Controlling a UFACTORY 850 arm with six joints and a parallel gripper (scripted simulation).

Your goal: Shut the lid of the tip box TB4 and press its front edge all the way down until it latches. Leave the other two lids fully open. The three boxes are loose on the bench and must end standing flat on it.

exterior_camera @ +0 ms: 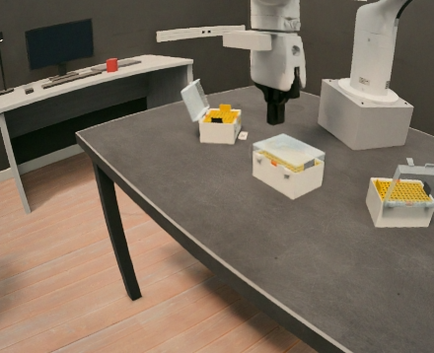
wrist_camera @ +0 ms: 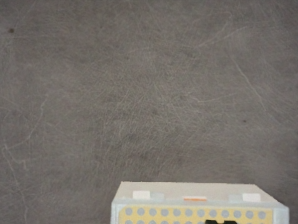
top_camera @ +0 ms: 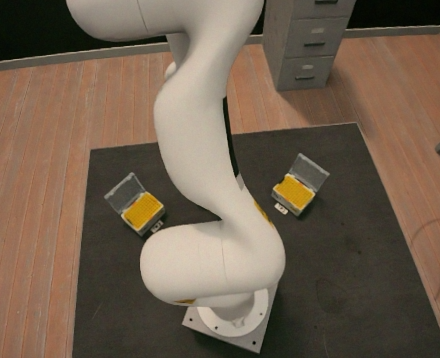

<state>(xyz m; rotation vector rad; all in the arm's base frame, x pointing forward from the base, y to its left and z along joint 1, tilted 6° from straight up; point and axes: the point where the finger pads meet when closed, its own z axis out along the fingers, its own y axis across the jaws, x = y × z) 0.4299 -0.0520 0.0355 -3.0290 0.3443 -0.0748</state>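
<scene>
My gripper is now 90 mm above the tip box lid, 40 mm past it and 10 mm to the right of it. The rest, counted from my hand: TB4 label: 150 mm below, 100 mm behind, 20 mm to the left; then bench label: 210 mm to the right, 170 mm behind, 150 mm below.
</scene>
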